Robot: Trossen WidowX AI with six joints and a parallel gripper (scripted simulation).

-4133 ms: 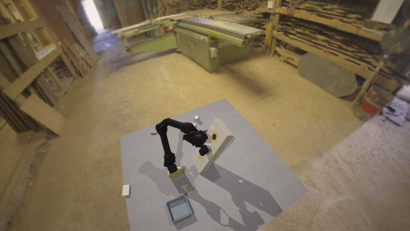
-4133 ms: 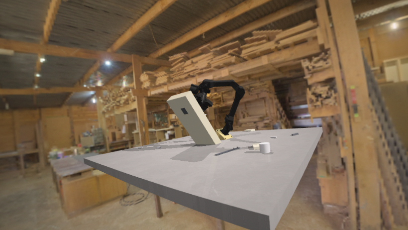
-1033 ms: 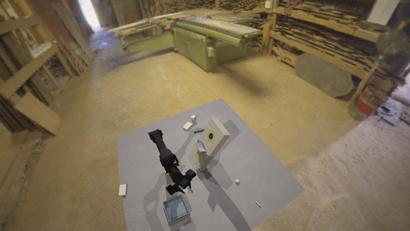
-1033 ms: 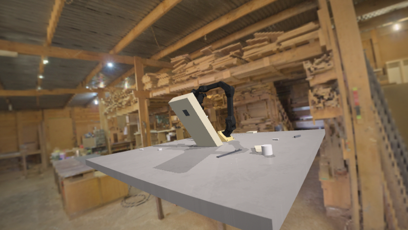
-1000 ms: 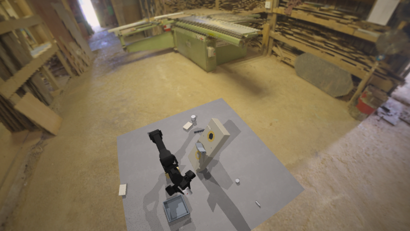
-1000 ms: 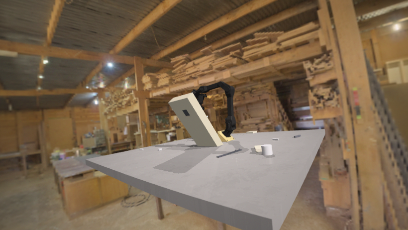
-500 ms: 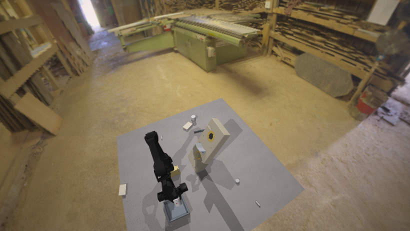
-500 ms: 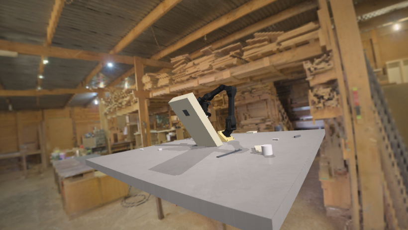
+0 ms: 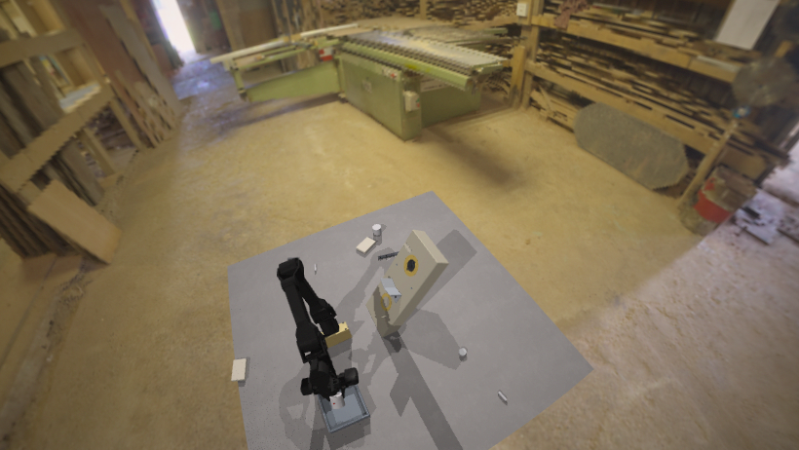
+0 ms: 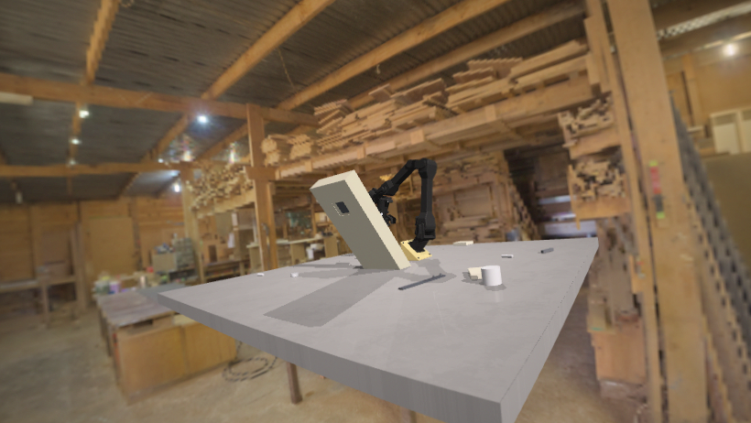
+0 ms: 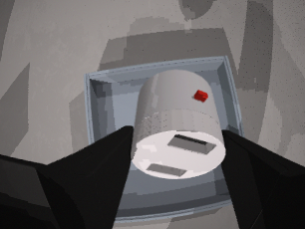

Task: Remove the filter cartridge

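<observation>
Now: the round grey filter cartridge right at my gripper tip. The rest, counted from my gripper tip: beige service panel: 390 mm ahead, 300 mm to the left, 80 mm above; grey bracket: 330 mm ahead, 290 mm to the left, 60 mm above; grey tray: 100 mm below.
</observation>
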